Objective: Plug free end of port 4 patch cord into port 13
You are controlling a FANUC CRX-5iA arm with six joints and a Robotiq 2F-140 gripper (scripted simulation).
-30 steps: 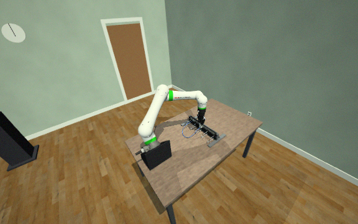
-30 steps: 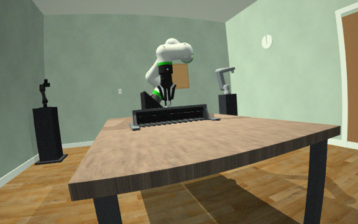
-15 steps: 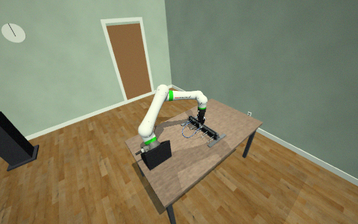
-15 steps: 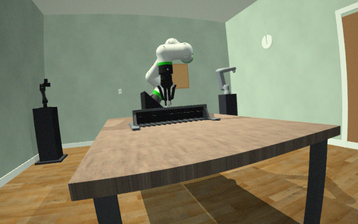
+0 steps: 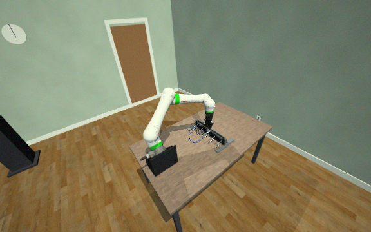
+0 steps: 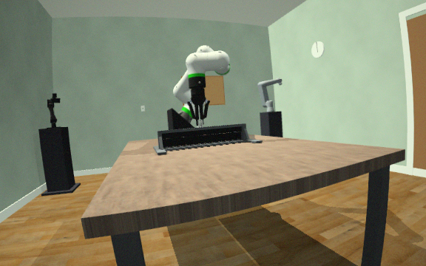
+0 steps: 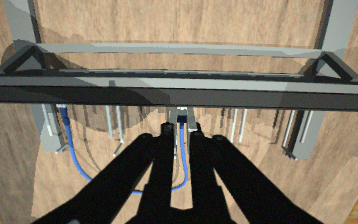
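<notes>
Right now my hand is 30 mm above the free end of patch cord and 10 mm short of it.
</notes>
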